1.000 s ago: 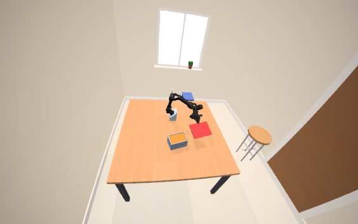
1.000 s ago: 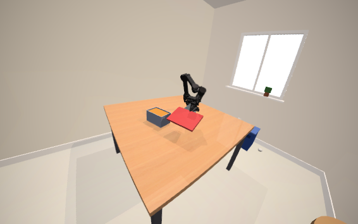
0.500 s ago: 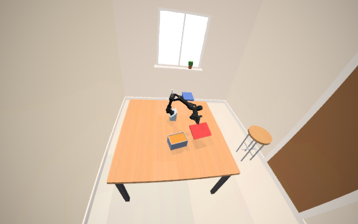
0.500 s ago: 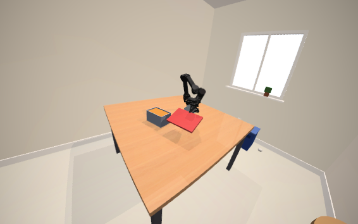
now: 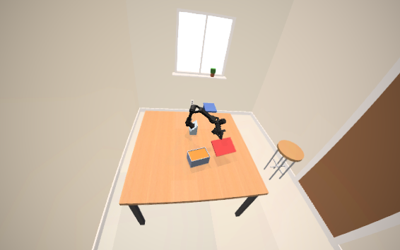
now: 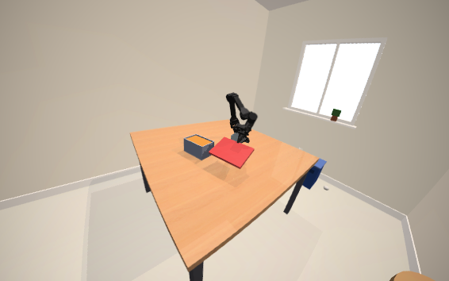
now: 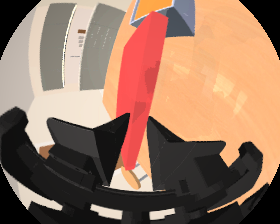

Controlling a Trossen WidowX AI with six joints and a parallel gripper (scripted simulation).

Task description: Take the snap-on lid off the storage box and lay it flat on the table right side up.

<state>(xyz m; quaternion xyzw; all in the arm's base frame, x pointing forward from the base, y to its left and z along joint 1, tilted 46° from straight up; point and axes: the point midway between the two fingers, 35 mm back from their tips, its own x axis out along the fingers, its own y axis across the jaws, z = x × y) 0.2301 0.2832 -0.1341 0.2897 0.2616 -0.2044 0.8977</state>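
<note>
My gripper tip is 70 mm short of the red lid, 30 mm to the right of it and 20 mm above it. Round my gripper tip: storage box (170 mm ahead, 240 mm to the right, 100 mm below).
</note>
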